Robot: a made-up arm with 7 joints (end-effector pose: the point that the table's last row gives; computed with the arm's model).
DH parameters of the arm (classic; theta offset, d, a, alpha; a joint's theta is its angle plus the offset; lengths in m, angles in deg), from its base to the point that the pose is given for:
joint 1: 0 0.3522 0 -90
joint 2: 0 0 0 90
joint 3: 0 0.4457 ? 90
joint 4: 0 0 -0.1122 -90
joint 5: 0 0.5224 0 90
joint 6: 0 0 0.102 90
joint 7: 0 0 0 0
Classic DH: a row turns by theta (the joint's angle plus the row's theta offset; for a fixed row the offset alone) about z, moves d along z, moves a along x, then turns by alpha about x.
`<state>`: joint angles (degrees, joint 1 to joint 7).
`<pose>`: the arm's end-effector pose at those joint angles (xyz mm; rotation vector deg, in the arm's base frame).
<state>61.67 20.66 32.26 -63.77 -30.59 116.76 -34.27</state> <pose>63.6 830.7 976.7 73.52 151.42 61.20</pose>
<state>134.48 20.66 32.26 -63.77 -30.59 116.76 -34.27</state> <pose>-774.8 306.2 976.7 27.50 -148.27 -44.87</pose>
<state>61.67 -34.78 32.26 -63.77 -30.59 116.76 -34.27</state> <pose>-336.8 88.0 1333.5 51.57 107.48 130.95</pose>
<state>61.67 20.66 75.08 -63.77 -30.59 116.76 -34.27</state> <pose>-311.8 649.3 1104.1 -20.90 -142.98 -51.36</pose>
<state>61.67 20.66 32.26 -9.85 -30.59 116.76 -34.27</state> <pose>150.7 398.7 1342.9 -73.19 -92.68 -110.07</pose>
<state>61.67 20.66 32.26 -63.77 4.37 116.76 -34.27</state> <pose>91.2 830.8 977.7 -70.86 -128.63 -31.33</pose>
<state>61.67 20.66 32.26 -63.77 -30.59 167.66 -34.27</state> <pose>46.4 754.6 1016.6 -39.76 -109.82 -105.87</pose>
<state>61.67 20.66 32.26 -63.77 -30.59 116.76 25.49</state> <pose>63.6 830.7 976.7 -126.96 -86.35 -49.04</pose>
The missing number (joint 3, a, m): 0.1134
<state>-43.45 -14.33 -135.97 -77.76 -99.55 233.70 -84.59</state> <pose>-628.6 36.8 888.6 94.72 43.08 -93.53</pose>
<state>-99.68 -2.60 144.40 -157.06 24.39 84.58 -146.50</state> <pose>317.5 316.4 246.9 -5.71 -106.17 32.56</pose>
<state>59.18 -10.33 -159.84 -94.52 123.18 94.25 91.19</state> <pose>-184.4 -798.0 722.6 22.23 51.24 -3.53</pose>
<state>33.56 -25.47 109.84 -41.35 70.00 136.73 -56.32</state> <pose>-626.6 65.9 1207.7 26.92 -86.26 -11.47</pose>
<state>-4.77 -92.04 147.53 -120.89 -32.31 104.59 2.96</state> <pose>-188.1 389.3 -266.8 -0.32 62.20 30.30</pose>
